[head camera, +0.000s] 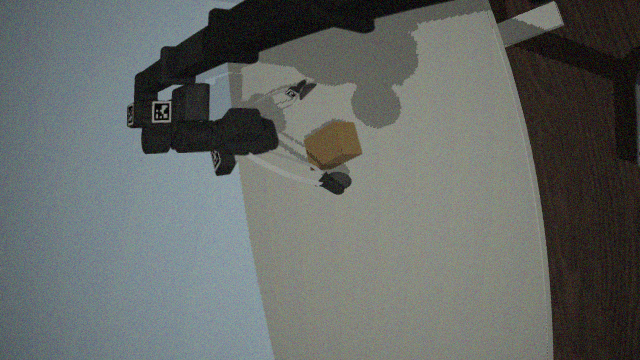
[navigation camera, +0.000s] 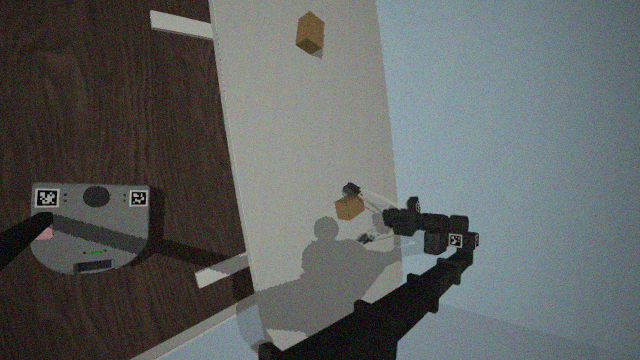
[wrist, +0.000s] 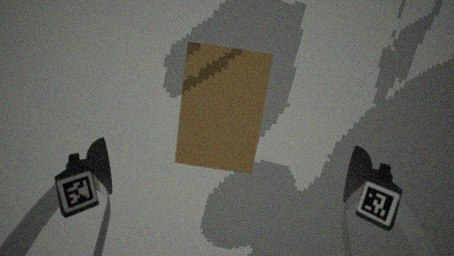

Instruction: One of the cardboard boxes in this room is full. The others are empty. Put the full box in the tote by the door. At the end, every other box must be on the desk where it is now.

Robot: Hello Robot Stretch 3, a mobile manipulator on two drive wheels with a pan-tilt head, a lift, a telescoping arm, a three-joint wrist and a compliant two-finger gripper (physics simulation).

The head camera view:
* my gripper: 330, 133
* pale desk: 439, 240
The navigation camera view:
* my gripper: 351, 214
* pale desk: 299, 127
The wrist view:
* my gripper: 228, 162
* pale desk: 336, 81
